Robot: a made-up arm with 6 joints. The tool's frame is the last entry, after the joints.
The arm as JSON. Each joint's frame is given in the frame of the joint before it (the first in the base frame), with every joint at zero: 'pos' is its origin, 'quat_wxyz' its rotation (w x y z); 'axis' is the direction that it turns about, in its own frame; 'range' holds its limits. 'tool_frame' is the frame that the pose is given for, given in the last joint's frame.
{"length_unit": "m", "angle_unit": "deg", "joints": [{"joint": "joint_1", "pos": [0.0, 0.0, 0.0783], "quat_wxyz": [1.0, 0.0, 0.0, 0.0], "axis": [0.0, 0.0, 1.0], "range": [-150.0, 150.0]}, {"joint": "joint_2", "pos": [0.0, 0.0, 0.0], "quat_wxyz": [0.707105, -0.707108, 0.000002, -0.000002], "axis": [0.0, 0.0, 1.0], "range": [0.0, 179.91]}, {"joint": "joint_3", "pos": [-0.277, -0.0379, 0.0], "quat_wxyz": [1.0, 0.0, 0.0, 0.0], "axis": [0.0, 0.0, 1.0], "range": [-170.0, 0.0]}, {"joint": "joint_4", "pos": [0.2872, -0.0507, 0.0], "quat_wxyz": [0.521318, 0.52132, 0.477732, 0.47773], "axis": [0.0, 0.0, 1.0], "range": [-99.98, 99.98]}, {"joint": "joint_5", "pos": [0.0, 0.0, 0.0], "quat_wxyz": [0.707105, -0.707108, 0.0, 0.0], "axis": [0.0, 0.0, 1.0], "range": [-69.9, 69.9]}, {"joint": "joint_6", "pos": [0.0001, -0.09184, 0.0], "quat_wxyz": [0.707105, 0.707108, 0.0, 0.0], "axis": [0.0, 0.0, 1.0], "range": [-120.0, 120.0]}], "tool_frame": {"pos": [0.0, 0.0, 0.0], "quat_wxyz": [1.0, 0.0, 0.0, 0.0]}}
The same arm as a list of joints. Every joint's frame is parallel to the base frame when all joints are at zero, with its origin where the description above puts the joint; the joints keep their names.
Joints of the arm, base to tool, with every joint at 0 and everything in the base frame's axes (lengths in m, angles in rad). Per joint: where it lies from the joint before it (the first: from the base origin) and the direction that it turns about. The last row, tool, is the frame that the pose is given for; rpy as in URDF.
joint_1: offset 0 0 0.0783 axis 0 0 1
joint_2: offset 0 0 0 axis 0 1 0
joint_3: offset -0.277 0 0.0379 axis 0 1 0
joint_4: offset 0.2872 0 0.0507 axis 0.9962 0 0.0871
joint_5: offset 0 0 0 axis 0 1 0
joint_6: offset 0.0915 0 0.0079 axis 0.9962 0 0.0871
tool: offset 0 0 0 rpy 0 1.4836 -0.0001
Joint limits (rad, base to tool): -2.618..2.618 0..3.14 -2.9671..0 -1.745..1.745 -1.22..1.22 -2.0944..2.0944

